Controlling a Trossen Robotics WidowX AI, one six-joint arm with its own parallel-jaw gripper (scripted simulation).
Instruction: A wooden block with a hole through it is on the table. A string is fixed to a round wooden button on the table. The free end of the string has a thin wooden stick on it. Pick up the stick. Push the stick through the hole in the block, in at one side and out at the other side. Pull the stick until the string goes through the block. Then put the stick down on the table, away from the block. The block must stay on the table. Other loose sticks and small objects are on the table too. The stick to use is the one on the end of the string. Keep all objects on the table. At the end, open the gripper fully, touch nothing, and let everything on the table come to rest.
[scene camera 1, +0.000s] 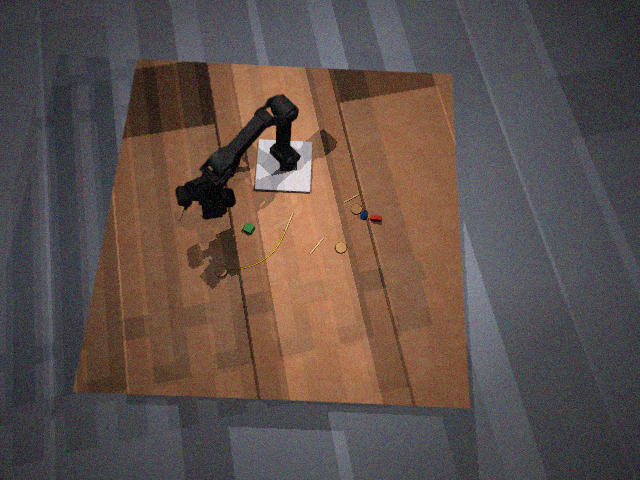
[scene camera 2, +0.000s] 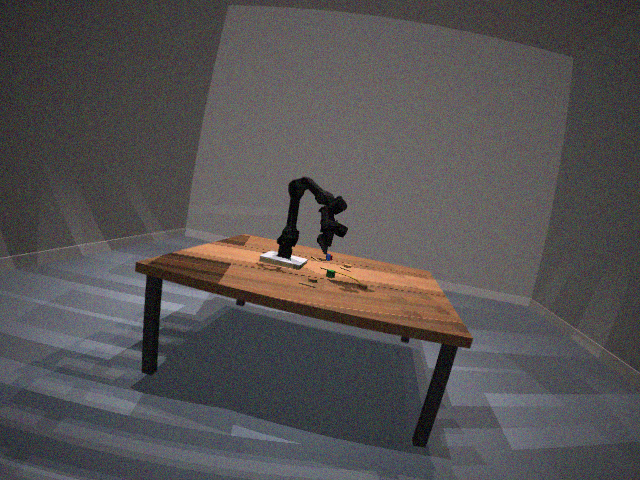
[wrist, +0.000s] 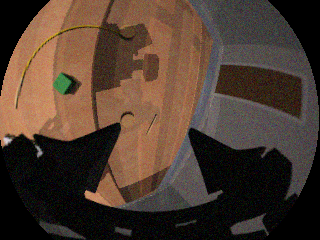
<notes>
The gripper (scene camera 1: 198, 209) is open, with nothing in its grasp.
The gripper shows as well in the wrist view (wrist: 155, 129).
</notes>
